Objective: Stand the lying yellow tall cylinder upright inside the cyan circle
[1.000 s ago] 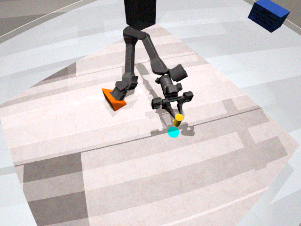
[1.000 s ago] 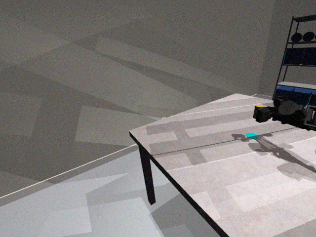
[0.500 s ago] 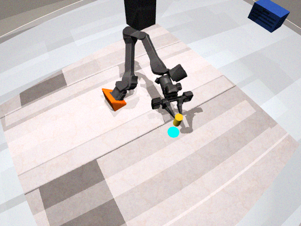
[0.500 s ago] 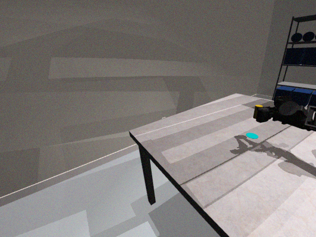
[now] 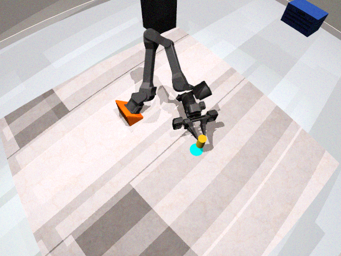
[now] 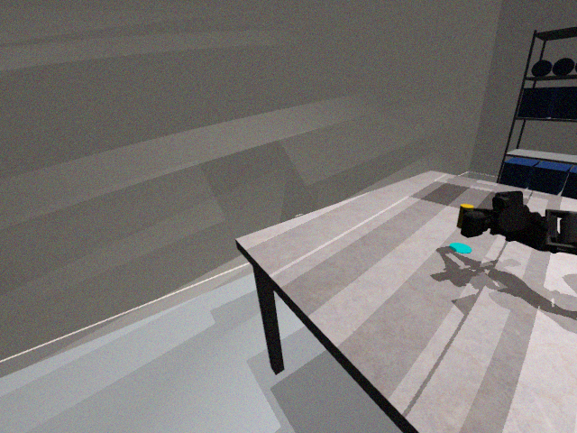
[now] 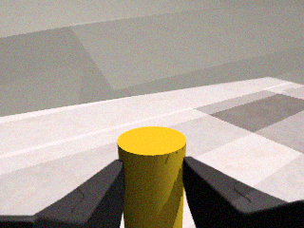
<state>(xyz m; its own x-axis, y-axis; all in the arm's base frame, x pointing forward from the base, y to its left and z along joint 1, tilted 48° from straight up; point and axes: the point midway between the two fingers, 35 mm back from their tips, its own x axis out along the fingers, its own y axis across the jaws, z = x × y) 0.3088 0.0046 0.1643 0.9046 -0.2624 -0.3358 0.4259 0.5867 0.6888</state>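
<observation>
Right now the cyan circle is 1 cm behind my gripper tip and 12 cm below it. Also, from my gripper tip: yellow tall cylinder (2 cm below).
</observation>
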